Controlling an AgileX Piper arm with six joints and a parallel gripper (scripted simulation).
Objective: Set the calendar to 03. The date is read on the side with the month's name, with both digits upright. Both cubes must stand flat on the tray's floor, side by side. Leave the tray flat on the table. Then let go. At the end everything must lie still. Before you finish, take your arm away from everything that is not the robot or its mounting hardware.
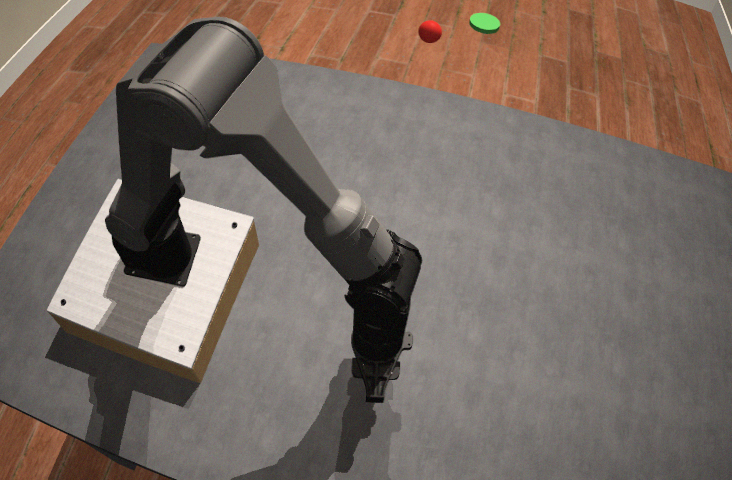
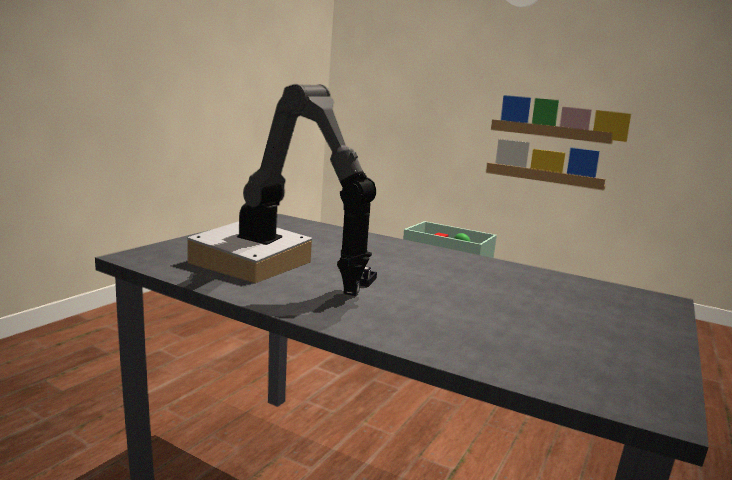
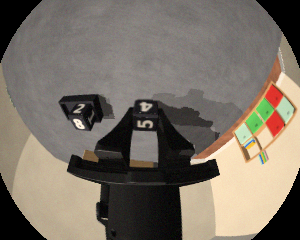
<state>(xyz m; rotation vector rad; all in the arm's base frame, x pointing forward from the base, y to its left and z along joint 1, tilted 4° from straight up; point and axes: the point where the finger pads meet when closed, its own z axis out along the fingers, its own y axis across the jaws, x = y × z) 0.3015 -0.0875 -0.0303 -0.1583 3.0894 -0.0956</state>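
Now: hand right at the black cube. Also, from my hand: dark tray 1 cm behind, 11 cm to the left, 1 cm below.
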